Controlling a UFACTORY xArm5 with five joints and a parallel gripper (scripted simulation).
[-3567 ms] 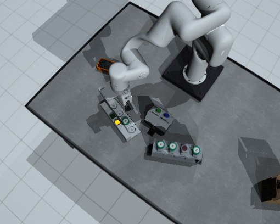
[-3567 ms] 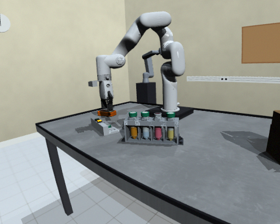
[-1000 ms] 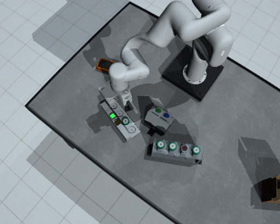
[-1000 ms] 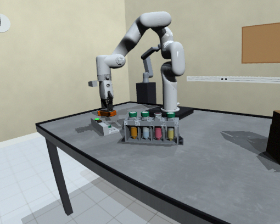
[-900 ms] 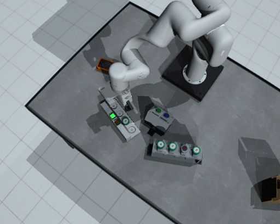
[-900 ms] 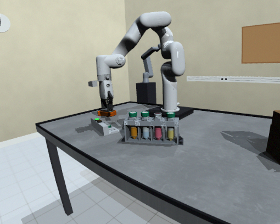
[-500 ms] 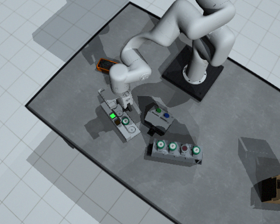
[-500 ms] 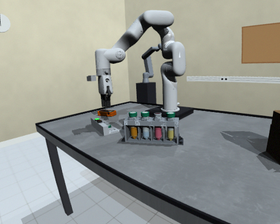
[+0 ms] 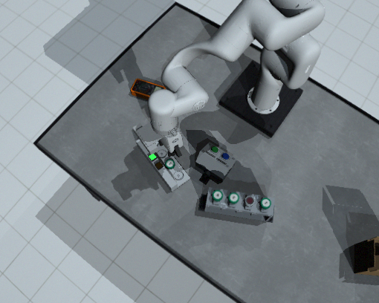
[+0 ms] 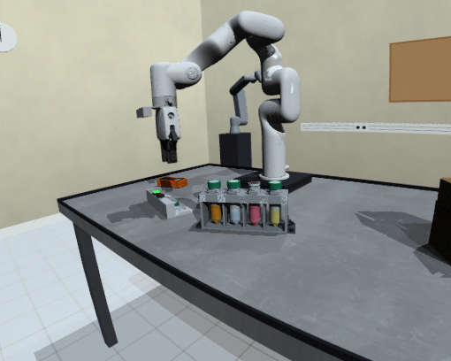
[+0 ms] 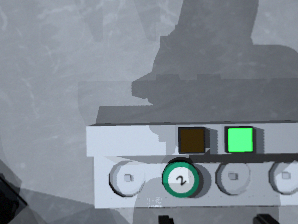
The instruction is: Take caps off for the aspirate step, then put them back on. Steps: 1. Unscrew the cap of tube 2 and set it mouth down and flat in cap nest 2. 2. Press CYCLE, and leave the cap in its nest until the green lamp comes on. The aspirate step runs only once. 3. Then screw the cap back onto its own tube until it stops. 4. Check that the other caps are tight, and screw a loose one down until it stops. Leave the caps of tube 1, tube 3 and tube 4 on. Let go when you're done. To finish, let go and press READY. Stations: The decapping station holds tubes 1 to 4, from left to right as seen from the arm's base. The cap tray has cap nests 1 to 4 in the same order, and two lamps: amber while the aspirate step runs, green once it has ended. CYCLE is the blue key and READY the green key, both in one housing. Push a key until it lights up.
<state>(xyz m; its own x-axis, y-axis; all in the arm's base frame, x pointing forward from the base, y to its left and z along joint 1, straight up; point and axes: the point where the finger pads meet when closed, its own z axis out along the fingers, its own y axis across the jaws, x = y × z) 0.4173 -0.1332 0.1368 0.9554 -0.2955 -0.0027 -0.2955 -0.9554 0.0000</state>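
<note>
Right now the tube 2's threaded neck is 310 mm to the left of my hand, 60 mm below it and 20 mm behind it. Round my hand: key housing: 130 mm to the left, 120 mm below, 100 mm behind; green key: 120 mm behind, 110 mm to the left, 110 mm below; blue key: 150 mm to the left, 120 mm behind, 110 mm below.
</note>
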